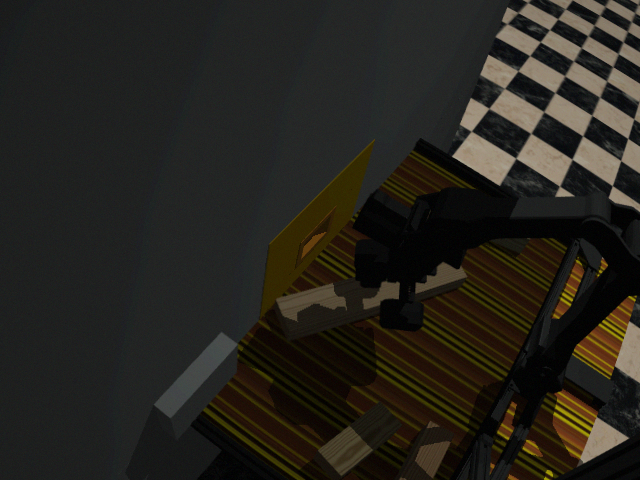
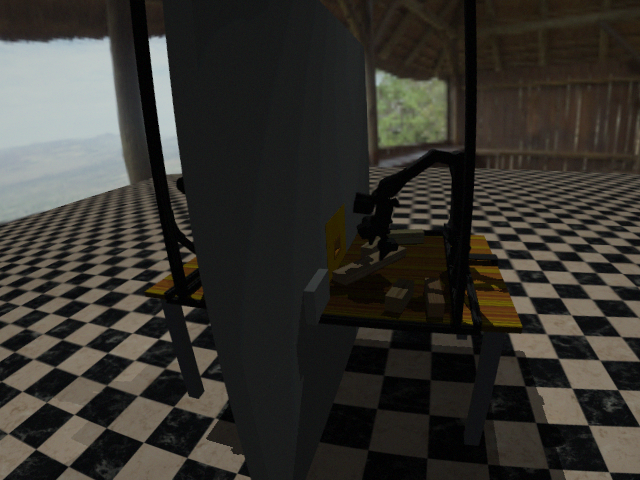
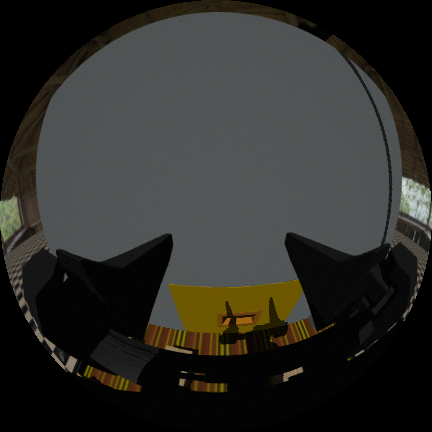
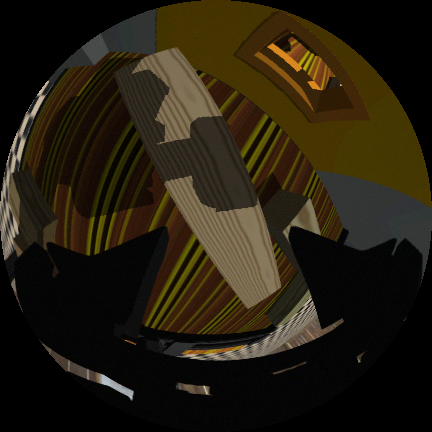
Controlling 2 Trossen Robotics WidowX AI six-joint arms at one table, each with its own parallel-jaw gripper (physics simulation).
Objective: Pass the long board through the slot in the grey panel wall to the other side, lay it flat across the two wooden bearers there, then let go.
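Frame: origin at the left arm's base, x ahead, y left, z up, level; millimetres.
Seen in the pictures: left gripper, fingertip midpoint: (image 3: 230,239); right gripper, fingertip midpoint: (image 1: 388,282) (image 2: 375,252) (image 4: 230,232); right arm's base at its link origin: (image 1: 529,382) (image 4: 148,340).
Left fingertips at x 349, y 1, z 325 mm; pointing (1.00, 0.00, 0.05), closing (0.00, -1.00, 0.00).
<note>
Pixels of each thing's top centre, then the offset from my left fingertips to it. "spot": a spot on its surface instead.
- long board at its top centre: (image 4: 223,206) (image 1: 377,287) (image 2: 372,258) dx +256, dy -18, dz -312 mm
- more at its top centre: (image 4: 300,303) (image 2: 404,231) dx +355, dy +266, dz -297 mm
- grey block at a spot on its surface: (image 1: 196,372) spot: dx +147, dy -342, dz -244 mm
The long board (image 1: 310,310) (image 2: 356,269) (image 4: 230,240) lies aslant on the striped table, on the right arm's side of the grey panel wall (image 1: 180,155) (image 2: 258,155) (image 3: 215,150). My right gripper (image 1: 387,289) (image 4: 230,232) is open above the board, with nothing between its fingers. The slot is in a yellow panel (image 1: 294,227) (image 2: 334,227) (image 3: 200,305) (image 4: 215,35) low on the wall, near the board's far end. My left gripper (image 3: 230,239) is open and empty on the wall's other side, facing the wall. Light wood pieces show partly behind its body; I cannot tell whether they are the bearers.
Two short wood blocks (image 1: 359,439) (image 1: 426,449) lie near the table's front edge. Another block (image 4: 300,215) lies beside the board, and one more (image 2: 408,236) lies at the back. A grey block (image 1: 196,372) (image 2: 316,289) juts from the wall at the table's front corner.
</note>
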